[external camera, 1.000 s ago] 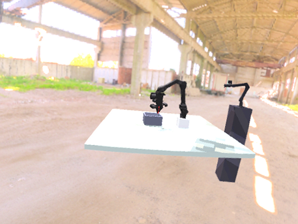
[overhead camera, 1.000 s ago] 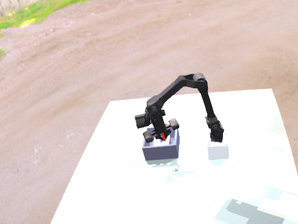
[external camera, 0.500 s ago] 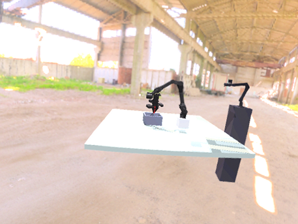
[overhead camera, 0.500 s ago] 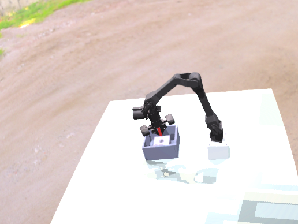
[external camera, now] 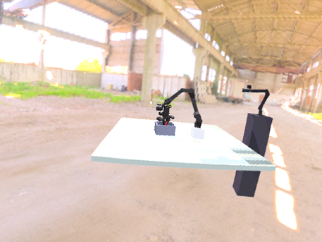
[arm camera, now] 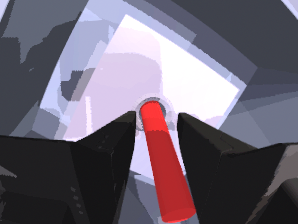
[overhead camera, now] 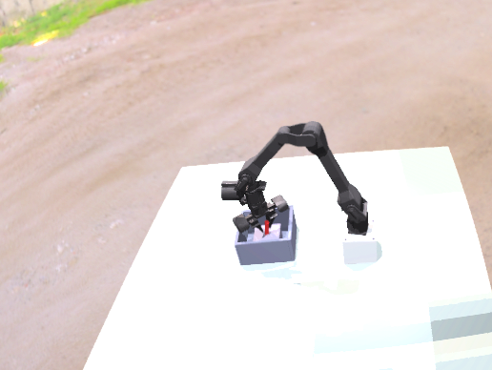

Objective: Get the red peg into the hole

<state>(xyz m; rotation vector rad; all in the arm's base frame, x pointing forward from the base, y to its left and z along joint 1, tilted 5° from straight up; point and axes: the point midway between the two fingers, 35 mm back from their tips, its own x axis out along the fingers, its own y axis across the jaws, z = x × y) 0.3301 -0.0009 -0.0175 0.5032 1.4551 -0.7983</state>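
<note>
The red peg is 1 cm to the left of my gripper tip and 1 cm above it. Also, from my gripper tip: grey box (4 cm below).
</note>
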